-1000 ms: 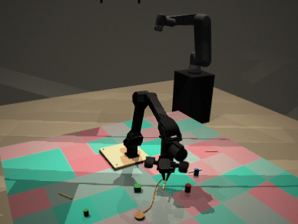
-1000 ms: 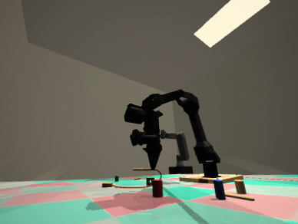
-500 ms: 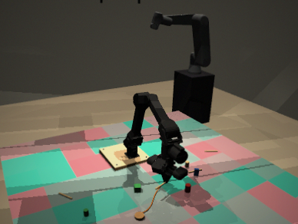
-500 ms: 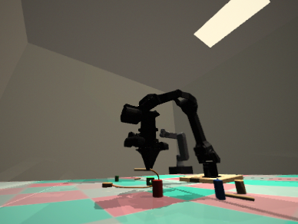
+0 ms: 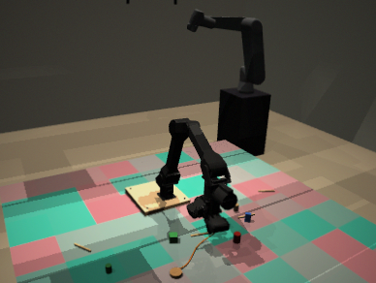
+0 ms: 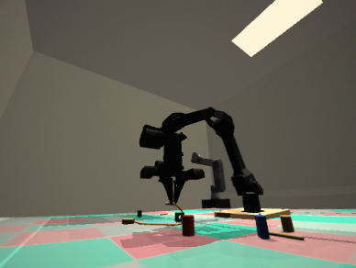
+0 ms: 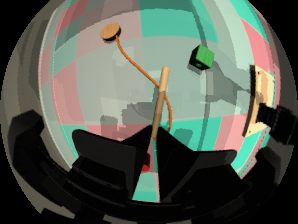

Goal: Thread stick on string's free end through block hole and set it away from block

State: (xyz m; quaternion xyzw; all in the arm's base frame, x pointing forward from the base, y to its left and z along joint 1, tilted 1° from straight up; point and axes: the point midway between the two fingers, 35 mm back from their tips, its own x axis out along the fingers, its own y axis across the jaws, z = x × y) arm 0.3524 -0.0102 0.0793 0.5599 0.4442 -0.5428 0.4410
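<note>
My gripper tip is 100 mm to the right of the red cylinder, 40 mm above it and 30 mm short of it. Also, from my gripper tip: green block (100 mm to the right, 80 mm behind, 40 mm below); round wooden button (170 mm to the right, 70 mm ahead, 50 mm below); thin wooden stick (10 mm to the right).
</note>
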